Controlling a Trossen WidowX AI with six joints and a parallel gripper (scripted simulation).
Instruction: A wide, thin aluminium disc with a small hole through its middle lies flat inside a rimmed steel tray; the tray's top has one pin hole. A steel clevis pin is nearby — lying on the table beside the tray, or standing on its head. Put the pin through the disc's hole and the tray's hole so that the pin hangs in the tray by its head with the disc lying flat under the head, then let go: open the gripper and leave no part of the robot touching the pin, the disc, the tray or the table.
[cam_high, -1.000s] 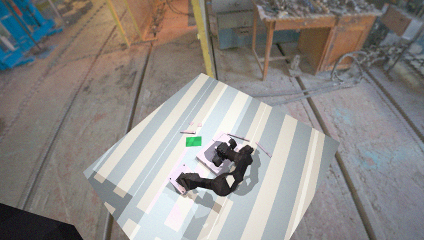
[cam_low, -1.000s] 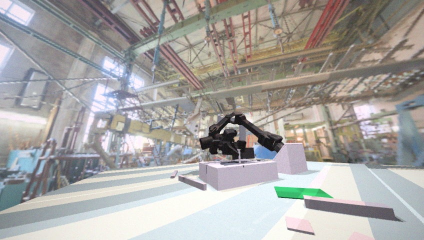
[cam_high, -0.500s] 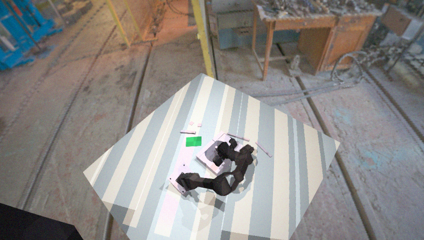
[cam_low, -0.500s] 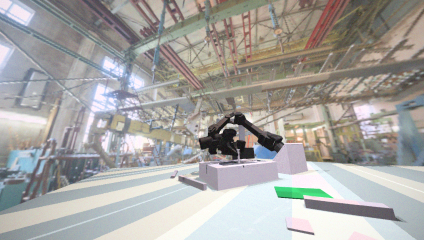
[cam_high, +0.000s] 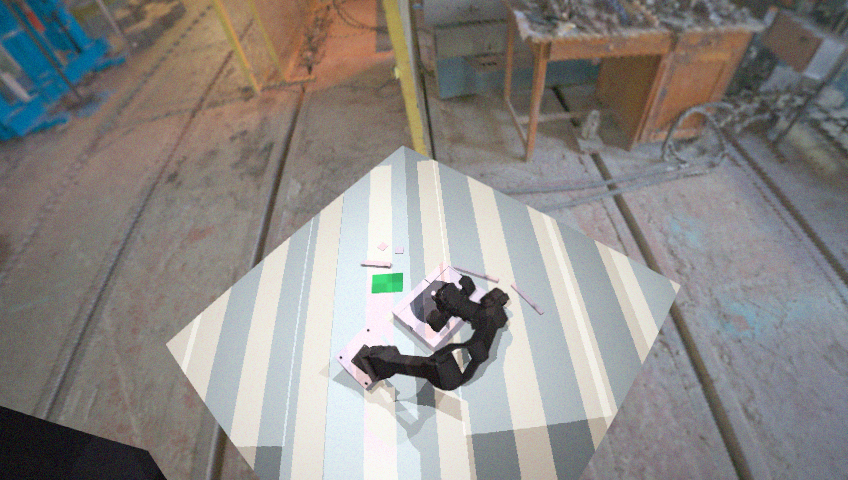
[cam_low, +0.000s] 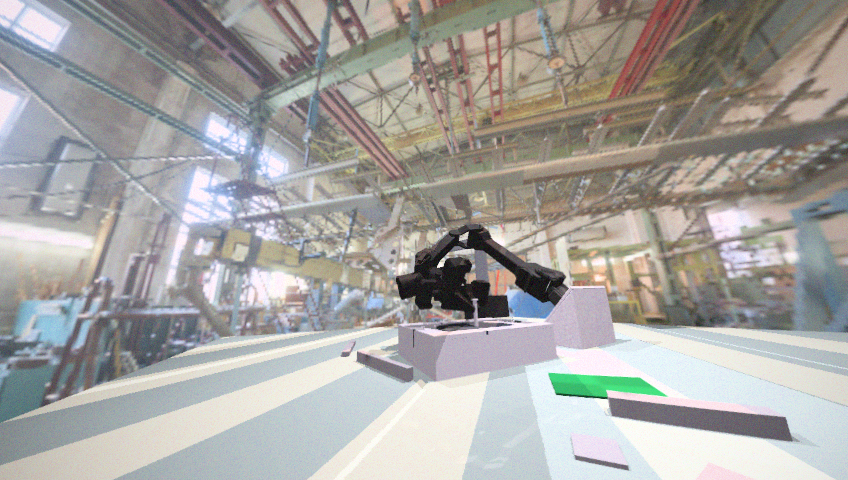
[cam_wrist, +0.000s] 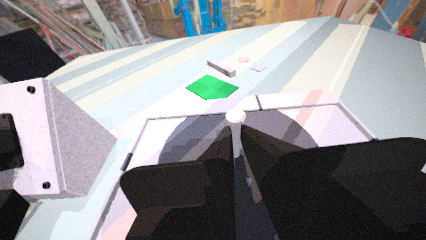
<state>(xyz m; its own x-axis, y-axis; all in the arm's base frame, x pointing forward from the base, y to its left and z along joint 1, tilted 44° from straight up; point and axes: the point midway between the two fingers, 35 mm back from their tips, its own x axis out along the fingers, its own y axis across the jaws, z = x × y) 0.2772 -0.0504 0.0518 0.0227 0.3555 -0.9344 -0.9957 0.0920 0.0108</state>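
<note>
The steel tray lies 40 mm below my gripper tip, 20 mm to the right of it and 10 mm ahead of it. The rest, counted from my gripper tip: grey disc 30 mm below, 10 mm to the right; then green patch 200 mm to the left, 90 mm below, 10 mm behind; then clevis pin 10 mm below.
</note>
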